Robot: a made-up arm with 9 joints. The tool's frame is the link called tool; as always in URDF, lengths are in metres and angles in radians. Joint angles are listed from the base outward.
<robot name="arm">
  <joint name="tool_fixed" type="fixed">
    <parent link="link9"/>
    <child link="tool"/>
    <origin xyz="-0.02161 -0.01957 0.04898" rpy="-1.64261 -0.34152 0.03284"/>
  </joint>
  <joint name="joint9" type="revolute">
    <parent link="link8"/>
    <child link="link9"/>
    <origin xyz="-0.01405 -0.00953 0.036" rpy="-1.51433 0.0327 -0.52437"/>
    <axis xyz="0 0 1"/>
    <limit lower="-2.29" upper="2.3"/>
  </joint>
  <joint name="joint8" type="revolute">
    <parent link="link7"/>
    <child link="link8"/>
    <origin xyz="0.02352 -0.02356 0.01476" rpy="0 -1.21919 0"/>
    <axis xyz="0 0 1"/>
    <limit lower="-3" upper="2.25"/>
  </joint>
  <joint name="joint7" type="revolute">
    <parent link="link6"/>
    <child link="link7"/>
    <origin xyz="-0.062 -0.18 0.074" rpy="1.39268 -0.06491 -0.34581"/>
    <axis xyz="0 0 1"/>
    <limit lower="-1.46" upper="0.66"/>
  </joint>
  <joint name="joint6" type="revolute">
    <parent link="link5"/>
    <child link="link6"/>
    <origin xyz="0.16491 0.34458 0.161" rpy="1.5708 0 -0.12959"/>
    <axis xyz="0 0 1"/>
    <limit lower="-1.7" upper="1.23"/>
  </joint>
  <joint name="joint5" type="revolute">
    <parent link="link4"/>
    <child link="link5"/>
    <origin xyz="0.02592 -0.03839 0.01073" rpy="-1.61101 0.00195 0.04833"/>
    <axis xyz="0 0 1"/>
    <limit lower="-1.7" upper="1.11"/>
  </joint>
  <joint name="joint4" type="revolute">
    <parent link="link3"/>
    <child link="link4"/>
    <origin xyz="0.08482 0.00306 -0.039" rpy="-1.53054 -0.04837 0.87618"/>
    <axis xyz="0 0 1"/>
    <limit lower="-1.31" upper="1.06"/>
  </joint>
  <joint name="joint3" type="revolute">
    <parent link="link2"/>
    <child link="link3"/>
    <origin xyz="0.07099 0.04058 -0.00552" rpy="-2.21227 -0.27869 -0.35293"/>
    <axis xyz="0 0 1"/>
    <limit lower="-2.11" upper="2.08"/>
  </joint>
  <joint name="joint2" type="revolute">
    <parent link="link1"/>
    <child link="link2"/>
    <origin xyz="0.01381 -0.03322 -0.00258" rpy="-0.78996 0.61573 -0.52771"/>
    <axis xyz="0 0 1"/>
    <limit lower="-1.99" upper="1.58"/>
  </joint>
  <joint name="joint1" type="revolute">
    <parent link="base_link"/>
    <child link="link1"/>
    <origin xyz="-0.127 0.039 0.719" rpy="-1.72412 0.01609 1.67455"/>
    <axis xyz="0 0 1"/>
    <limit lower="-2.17" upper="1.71"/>
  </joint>
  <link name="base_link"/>
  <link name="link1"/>
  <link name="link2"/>
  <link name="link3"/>
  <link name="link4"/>
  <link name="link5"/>
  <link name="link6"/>
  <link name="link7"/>
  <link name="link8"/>
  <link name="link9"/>
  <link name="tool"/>
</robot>
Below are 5 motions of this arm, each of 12 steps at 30 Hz.
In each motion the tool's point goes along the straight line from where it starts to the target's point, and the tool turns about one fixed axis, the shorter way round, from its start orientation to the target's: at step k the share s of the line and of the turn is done. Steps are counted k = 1, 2, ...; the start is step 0. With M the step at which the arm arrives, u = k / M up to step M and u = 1 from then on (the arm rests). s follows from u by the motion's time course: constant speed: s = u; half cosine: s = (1 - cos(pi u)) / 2; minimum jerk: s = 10 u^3 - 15 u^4 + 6 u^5.
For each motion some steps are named. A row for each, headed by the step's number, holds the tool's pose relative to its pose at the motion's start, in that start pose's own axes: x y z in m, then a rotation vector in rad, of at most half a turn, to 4 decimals.
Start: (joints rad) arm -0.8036 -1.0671 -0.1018 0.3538 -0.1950 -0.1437 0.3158 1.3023 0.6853
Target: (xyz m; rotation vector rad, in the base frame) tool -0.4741 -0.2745 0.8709 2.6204 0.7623 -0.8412
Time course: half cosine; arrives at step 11
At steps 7, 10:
7: 0.1744 0.0144 0.1767 0.1758 0.4674 -0.4015
10: 0.2415 0.0200 0.2446 0.2434 0.6470 -0.5559

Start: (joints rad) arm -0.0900 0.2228 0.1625 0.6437 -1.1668 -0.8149 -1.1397 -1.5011 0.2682
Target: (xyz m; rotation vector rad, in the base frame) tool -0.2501 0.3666 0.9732 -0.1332 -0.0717 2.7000
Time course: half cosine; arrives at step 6
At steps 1, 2, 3, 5, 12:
1: 0.0014 0.0009 -0.0026 0.0002 0.0195 0.0069
2: 0.0051 0.0033 -0.0098 0.0007 0.0727 0.0257
3: 0.0102 0.0066 -0.0196 0.0014 0.1455 0.0513
5: 0.0190 0.0124 -0.0365 0.0026 0.2715 0.0958
12: 0.0203 0.0132 -0.0391 0.0028 0.2909 0.1026

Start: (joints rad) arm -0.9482 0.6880 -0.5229 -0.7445 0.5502 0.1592 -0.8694 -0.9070 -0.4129
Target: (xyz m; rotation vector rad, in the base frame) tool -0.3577 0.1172 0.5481 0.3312 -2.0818 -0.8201
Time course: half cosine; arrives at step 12
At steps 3, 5, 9, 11, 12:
3: 0.0446 0.0136 -0.0246 0.0587 0.1088 0.1748
5: 0.1129 0.0345 -0.0622 0.1486 0.2752 0.4424
9: 0.2601 0.0795 -0.1434 0.3423 0.6339 1.0190
11: 0.2996 0.0915 -0.1651 0.3942 0.7300 1.1735
12: 0.3047 0.0931 -0.1679 0.4011 0.7426 1.1939

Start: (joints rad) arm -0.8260 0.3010 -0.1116 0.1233 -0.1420 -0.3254 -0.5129 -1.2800 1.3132
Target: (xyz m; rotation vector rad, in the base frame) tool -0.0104 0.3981 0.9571 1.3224 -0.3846 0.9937
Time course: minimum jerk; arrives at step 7
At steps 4, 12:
4: -0.0011 -0.0324 -0.0026 -0.2436 0.0921 0.0463
12: -0.0017 -0.0513 -0.0042 -0.3854 0.1457 0.0733

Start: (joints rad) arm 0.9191 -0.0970 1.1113 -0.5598 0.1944 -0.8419 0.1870 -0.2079 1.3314
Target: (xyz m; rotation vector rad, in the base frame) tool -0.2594 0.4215 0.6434 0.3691 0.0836 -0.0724
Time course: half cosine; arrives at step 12
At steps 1, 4, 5, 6, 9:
1: -0.0006 -0.0011 -0.0005 -0.0030 0.0035 0.0045
4: -0.0091 -0.0164 -0.0068 -0.0446 0.0516 0.0667
5: -0.0135 -0.0244 -0.0100 -0.0661 0.0765 0.0989
6: -0.0182 -0.0329 -0.0135 -0.0892 0.1032 0.1334
9: -0.0311 -0.0561 -0.0231 -0.1523 0.1762 0.2278

